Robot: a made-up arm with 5 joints.
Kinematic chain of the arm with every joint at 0, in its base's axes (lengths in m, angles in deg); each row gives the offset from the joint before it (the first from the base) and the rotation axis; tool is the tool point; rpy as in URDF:
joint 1: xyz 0.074 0 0.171 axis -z
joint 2: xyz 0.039 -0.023 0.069 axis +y
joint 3: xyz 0.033 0 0.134 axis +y
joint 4: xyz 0.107 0 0.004 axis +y
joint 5: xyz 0.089 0.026 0 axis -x
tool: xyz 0 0 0 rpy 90 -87.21 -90
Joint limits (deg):
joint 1: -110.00..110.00
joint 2: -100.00..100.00
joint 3: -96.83..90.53
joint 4: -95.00..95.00
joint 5: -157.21..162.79
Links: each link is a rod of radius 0.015 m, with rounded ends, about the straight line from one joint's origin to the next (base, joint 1, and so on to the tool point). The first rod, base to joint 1, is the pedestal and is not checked.
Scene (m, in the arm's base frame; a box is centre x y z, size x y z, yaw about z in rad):
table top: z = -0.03
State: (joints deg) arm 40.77 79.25 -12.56 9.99 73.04
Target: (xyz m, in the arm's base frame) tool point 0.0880 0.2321 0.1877
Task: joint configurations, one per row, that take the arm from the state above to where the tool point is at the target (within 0.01 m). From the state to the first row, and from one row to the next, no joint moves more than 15 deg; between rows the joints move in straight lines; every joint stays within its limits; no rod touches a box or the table.
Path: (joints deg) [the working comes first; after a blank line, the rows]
Joints at the target: -85.81 28.68 11.88 38.86 73.04
Straight joint move there: clear.

1: 26.71 73.63 -9.84 13.20 73.04
2: 12.64 68.01 -7.13 16.40 73.04
3: -1.42 62.39 -4.41 19.61 73.04
4: -15.49 56.77 -1.70 22.82 73.04
5: -29.55 51.16 1.02 26.03 73.04
6: -43.62 45.54 3.73 29.23 73.04
7: -57.68 39.92 6.45 32.44 73.04
8: -71.74 34.30 9.16 35.65 73.04
9: -85.81 28.68 11.88 38.86 73.04

